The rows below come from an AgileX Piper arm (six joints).
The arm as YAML. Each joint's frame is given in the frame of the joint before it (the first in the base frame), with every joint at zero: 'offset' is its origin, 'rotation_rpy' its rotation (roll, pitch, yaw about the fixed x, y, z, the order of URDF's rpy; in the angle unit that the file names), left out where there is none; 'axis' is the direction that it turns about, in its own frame. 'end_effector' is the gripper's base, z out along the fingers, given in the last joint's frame.
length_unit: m
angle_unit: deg
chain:
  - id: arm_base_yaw
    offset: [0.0, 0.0, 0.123]
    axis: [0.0, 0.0, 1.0]
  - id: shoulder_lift
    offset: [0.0, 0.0, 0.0]
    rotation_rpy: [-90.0, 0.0, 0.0]
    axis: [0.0, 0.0, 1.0]
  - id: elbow
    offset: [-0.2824, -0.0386, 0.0]
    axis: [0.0, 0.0, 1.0]
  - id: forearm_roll
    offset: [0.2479, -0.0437, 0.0]
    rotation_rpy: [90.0, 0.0, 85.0]
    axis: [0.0, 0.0, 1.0]
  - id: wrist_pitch
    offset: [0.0, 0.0, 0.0]
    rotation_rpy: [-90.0, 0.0, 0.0]
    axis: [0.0, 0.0, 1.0]
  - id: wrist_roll
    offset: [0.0, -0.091, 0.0]
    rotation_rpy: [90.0, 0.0, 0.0]
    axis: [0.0, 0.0, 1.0]
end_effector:
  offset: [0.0, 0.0, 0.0]
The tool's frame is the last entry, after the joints.
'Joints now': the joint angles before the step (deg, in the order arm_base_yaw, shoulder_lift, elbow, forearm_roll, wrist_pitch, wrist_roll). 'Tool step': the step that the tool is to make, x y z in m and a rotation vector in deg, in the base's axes. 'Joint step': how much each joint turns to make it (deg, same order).
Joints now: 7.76, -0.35, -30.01, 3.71, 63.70, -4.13
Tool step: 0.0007, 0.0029, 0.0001, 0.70, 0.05, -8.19
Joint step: -8.68, 0.01, 0.00, 0.86, 0.00, 0.00
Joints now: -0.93, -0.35, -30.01, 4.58, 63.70, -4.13
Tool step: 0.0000, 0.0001, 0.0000, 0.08, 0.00, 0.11
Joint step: 0.07, 0.00, 0.00, 0.08, 0.00, 0.02
